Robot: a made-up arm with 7 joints.
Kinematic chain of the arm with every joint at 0, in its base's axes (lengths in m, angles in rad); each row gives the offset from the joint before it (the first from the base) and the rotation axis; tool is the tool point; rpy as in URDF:
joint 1: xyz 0 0 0.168 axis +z
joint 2: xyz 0 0 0 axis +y
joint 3: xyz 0 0 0.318 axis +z
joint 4: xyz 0.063 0 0 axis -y
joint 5: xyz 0.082 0 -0.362 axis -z
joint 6: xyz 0 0 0 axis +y
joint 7: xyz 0.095 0 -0.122 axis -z
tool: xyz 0 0 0 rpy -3.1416 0 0
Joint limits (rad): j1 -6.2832..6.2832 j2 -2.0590..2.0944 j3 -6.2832..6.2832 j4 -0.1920..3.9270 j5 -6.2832..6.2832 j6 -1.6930..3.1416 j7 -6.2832..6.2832
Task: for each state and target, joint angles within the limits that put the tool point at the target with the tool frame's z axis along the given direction. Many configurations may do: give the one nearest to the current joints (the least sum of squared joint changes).
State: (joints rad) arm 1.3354 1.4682 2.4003 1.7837 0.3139 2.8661 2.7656
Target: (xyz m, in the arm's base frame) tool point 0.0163 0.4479 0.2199 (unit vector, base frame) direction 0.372 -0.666 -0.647
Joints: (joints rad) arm 0.9767 1.9606 2.3902 1.6429 -0.4569 3.1416 2.7656
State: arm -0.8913 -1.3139 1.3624 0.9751 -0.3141 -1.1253 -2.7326
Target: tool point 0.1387 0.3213 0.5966 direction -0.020 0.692 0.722
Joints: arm -0.8748 -0.9355 0.8680 1.1046 -0.0799 -1.5189 -2.7326
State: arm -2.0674 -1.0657 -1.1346 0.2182 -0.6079 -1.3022 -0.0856
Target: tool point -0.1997 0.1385 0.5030 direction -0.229 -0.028 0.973
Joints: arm -2.0248 -1.1538 -0.9155 0.5394 -0.6860 -1.4368 -0.0856
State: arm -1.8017 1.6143 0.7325 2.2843 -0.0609 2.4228 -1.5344
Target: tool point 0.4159 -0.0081 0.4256 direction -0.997 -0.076 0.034
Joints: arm -1.0245 1.0312 1.6026 1.6485 0.7661 2.7100 -1.5344
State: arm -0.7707 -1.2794 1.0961 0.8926 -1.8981 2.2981 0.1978
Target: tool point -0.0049 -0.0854 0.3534 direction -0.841 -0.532 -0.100
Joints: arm -0.4462 -1.6267 0.3915 0.1438 -1.1843 2.1940 0.1978
